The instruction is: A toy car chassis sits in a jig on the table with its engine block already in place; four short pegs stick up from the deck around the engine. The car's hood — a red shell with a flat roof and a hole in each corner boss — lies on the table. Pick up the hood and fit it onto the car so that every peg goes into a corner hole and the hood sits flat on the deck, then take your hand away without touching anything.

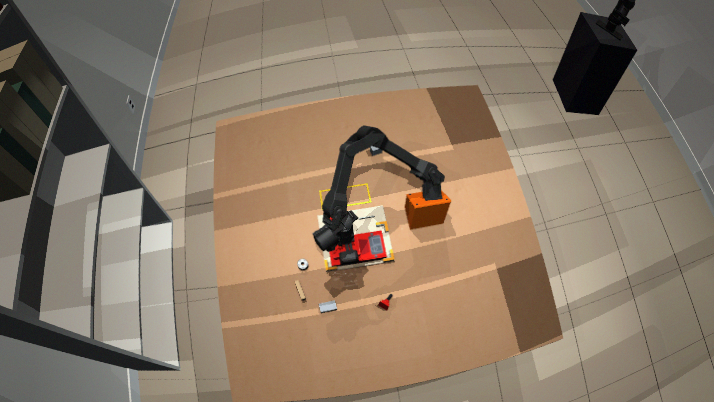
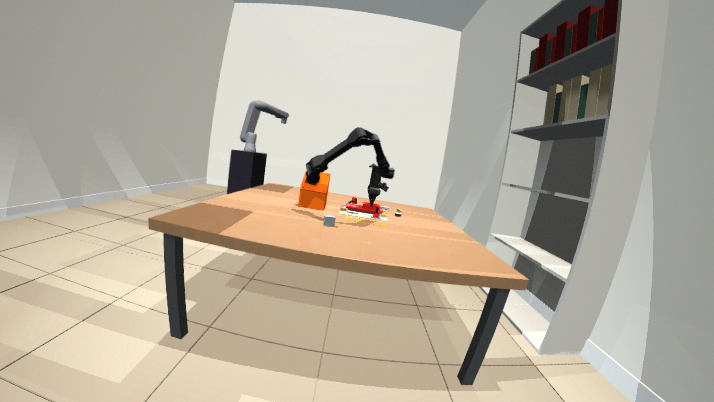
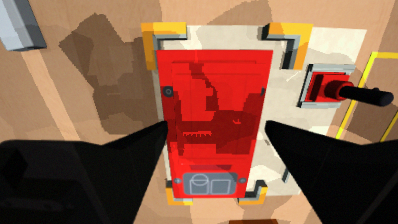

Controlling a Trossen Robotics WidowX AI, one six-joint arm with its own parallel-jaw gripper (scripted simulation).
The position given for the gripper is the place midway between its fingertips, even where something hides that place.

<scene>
The gripper (image 3: 216, 125) is open, with nothing in its grasp. Also in view: a toy car (image 1: 372, 248) and a red hood (image 3: 216, 104).
The toy car also shows in image 3 (image 3: 188, 181).
</scene>
